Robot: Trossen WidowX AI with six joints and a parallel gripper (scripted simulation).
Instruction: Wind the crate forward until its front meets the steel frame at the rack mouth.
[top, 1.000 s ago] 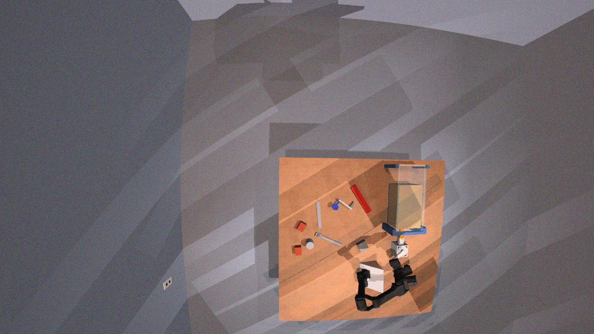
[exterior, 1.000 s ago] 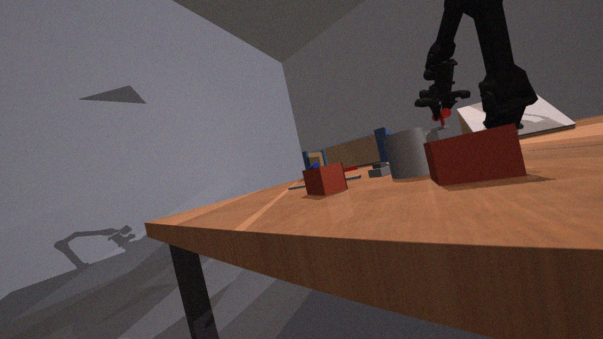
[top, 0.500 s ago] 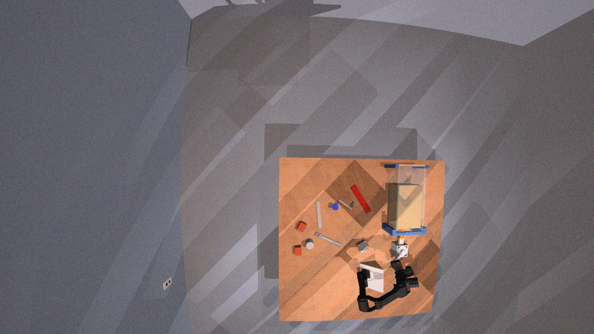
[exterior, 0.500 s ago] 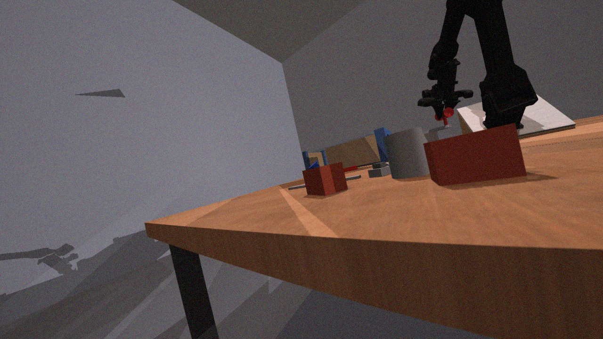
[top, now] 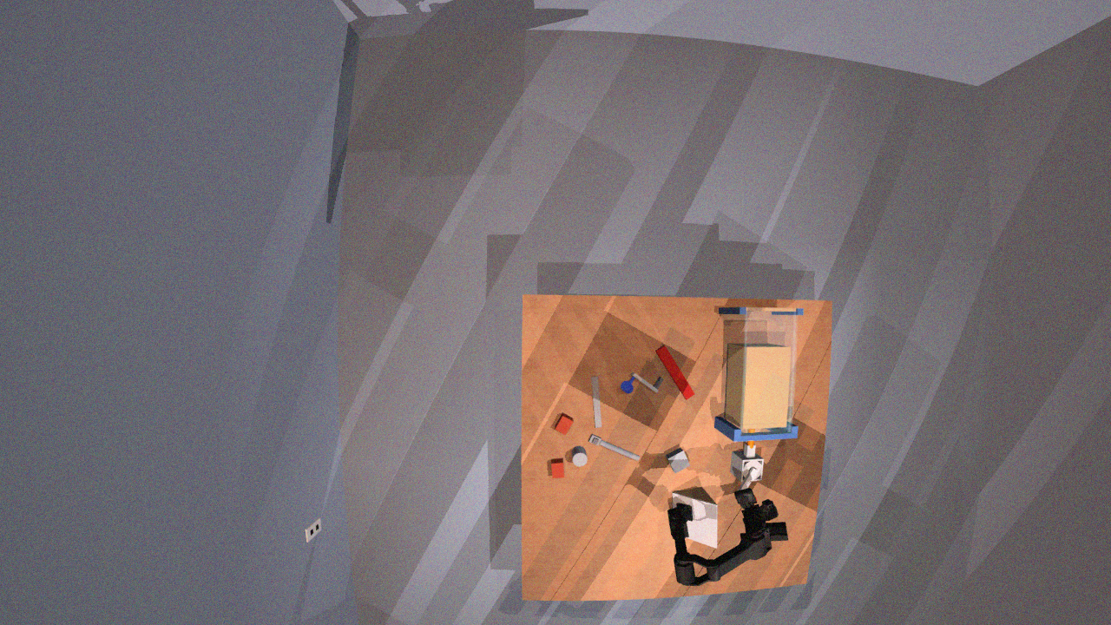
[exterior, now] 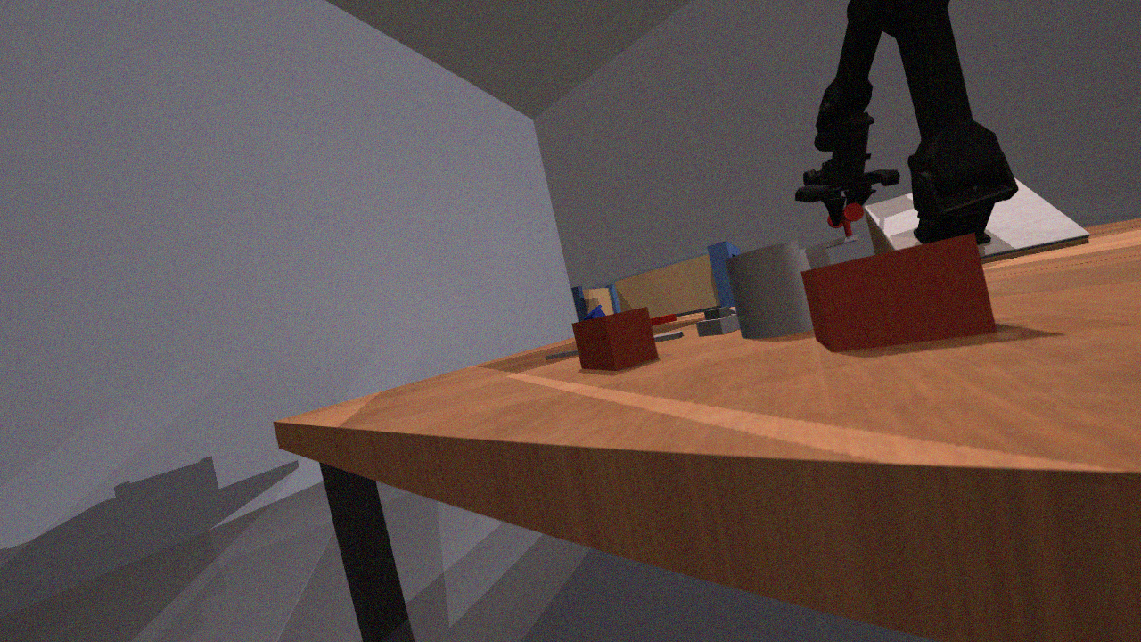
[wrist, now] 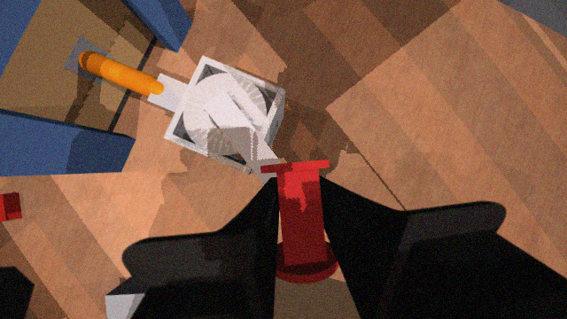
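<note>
My gripper tip is now 30 mm short of the red-knobbed crank, 30 mm above it and 10 mm to the left of it. The rest, counted from my gripper tip: grey winch 100 mm below, 60 mm ahead, 50 mm to the right; then blue steel frame 240 mm ahead, 60 mm to the right, 30 mm below; then red grip 20 mm to the left, 10 mm behind.
</note>
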